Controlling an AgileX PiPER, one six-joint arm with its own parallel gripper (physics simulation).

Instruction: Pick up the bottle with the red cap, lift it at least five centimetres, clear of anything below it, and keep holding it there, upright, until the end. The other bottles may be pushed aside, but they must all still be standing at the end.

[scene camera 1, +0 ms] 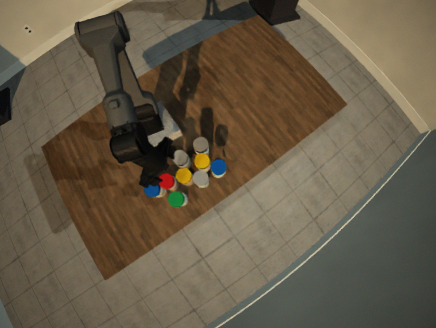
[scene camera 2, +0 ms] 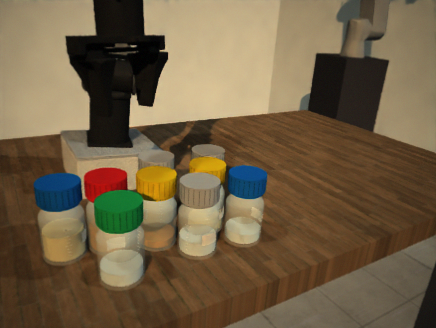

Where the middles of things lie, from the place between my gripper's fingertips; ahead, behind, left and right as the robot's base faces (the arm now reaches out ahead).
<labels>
Now: hand 20 mm short of the red-capped bottle (scene camera 2: 98, 181), 30 mm to the left of it and 130 mm above it. Round my hand: blue-capped bottle (scene camera 2: 244, 208) 50 mm ahead, 160 mm to the left, 130 mm below; green-capped bottle (scene camera 2: 120, 240) 90 mm ahead, 20 mm to the right, 130 mm below.
</labels>
